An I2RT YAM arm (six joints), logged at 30 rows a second.
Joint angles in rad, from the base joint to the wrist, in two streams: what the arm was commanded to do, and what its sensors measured. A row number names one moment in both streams.
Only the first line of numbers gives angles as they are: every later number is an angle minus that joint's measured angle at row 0.
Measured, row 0: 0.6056, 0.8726, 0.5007, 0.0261, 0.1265, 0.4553
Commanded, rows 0 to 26: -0.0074, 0.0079, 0.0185, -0.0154, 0.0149, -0.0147; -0.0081, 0.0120, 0.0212, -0.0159, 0.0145, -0.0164; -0.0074, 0.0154, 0.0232, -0.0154, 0.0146, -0.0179; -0.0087, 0.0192, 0.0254, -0.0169, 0.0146, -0.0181; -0.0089, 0.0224, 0.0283, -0.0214, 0.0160, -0.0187; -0.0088, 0.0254, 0.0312, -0.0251, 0.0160, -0.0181; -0.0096, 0.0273, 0.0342, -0.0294, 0.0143, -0.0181; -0.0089, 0.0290, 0.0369, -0.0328, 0.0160, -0.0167; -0.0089, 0.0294, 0.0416, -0.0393, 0.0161, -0.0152; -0.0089, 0.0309, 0.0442, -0.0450, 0.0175, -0.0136; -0.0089, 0.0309, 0.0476, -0.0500, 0.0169, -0.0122; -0.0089, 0.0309, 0.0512, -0.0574, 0.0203, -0.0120; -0.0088, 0.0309, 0.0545, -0.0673, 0.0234, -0.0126; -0.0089, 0.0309, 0.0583, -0.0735, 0.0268, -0.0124; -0.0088, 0.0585, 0.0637, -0.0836, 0.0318, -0.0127; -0.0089, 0.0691, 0.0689, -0.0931, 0.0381, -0.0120; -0.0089, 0.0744, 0.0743, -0.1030, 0.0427, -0.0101; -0.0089, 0.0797, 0.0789, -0.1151, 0.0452, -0.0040; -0.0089, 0.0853, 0.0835, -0.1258, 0.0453, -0.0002; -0.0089, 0.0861, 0.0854, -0.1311, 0.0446, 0.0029; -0.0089, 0.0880, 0.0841, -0.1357, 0.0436, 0.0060; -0.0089, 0.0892, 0.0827, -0.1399, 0.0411, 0.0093; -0.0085, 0.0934, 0.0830, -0.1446, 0.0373, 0.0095; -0.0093, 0.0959, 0.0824, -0.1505, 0.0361, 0.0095; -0.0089, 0.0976, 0.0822, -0.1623, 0.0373, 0.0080; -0.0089, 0.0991, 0.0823, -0.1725, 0.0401, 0.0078; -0.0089, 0.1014, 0.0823, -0.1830, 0.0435, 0.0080
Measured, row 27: -0.0046, 0.0973, 0.0557, -0.1308, 0.0228, -0.0038
